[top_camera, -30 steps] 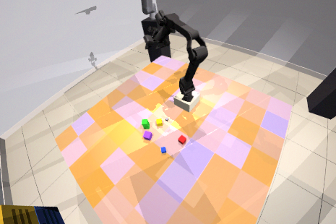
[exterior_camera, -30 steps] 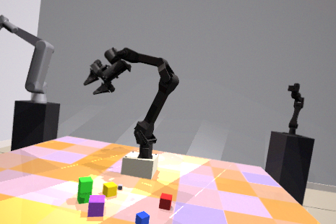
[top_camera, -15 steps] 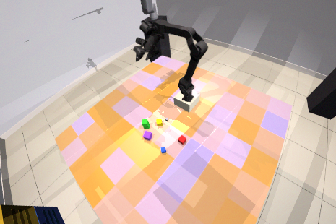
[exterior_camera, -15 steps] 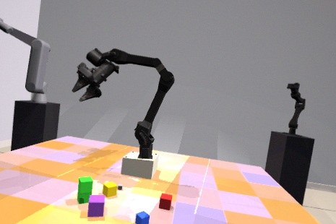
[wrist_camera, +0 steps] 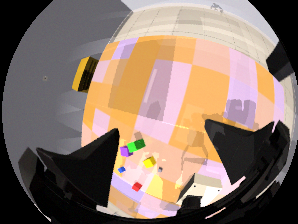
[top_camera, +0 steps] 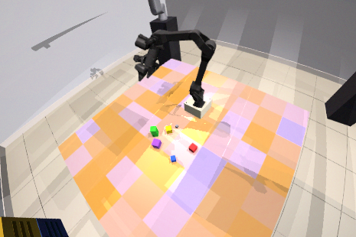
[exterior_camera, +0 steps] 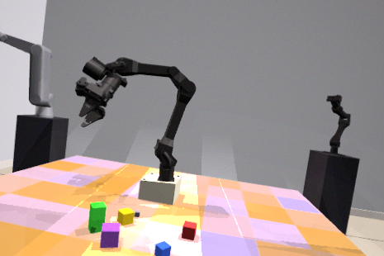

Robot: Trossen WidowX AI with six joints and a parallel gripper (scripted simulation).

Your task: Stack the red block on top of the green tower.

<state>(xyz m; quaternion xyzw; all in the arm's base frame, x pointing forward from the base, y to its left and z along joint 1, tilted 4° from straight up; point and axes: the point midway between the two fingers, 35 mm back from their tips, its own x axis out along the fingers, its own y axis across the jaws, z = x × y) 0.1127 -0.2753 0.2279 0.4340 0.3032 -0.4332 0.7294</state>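
Right now my gripper tip is 380 mm to the right of the red block, 250 mm above it and 150 mm short of it. Round my gripper tip: purple block (250 mm below, 220 mm ahead, 180 mm to the left); yellow block (250 mm below, 200 mm to the left, 110 mm ahead); tiny dark cube (260 mm below, 220 mm to the left, 60 mm ahead).
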